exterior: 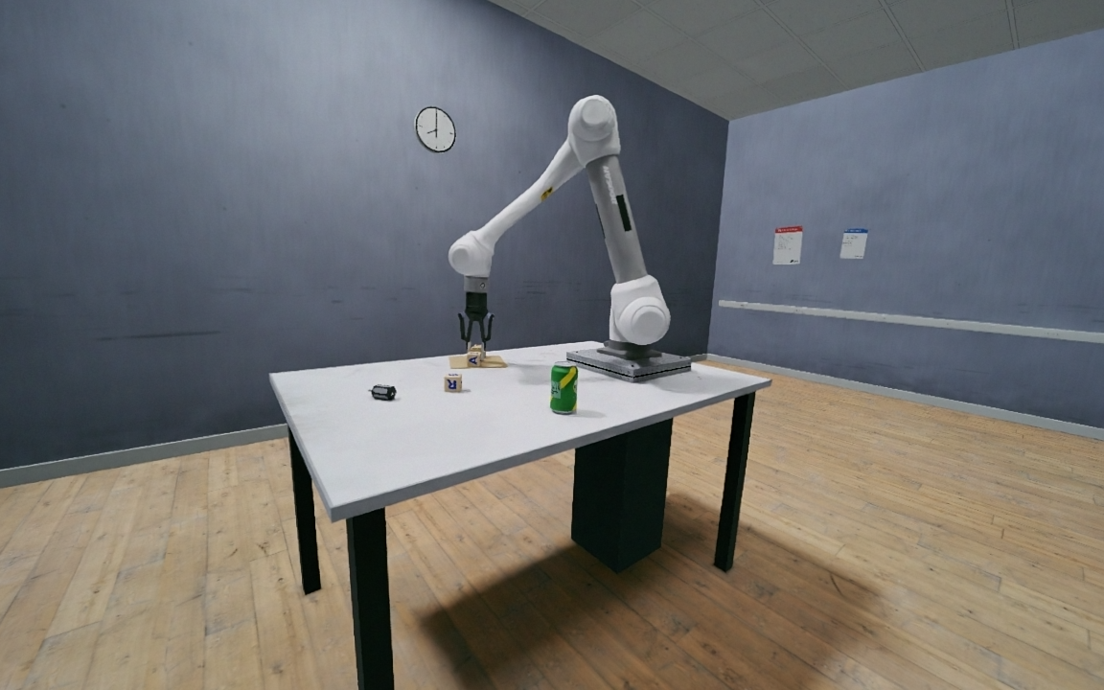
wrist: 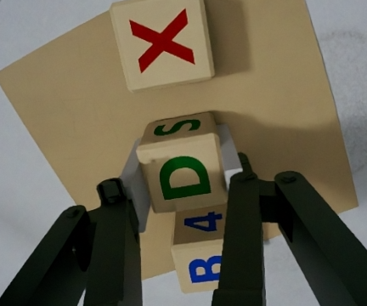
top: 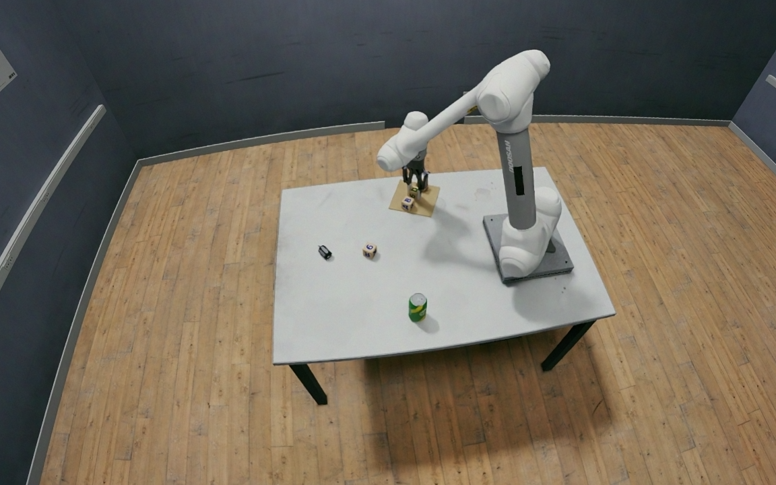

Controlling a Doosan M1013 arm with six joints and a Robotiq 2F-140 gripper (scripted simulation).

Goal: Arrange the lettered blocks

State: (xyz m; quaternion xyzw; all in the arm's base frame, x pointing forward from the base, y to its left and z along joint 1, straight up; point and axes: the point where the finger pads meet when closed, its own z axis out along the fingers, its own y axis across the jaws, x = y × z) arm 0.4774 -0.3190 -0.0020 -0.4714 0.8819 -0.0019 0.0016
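Right now my hand is 40 mm above the tan mat. From my hand the other things lie so: black object 410 mm ahead, 290 mm to the left, 30 mm below; then block 220 mm ahead, 310 mm to the left, 20 mm below; then can 60 mm ahead, 610 mm to the left, 20 mm above.
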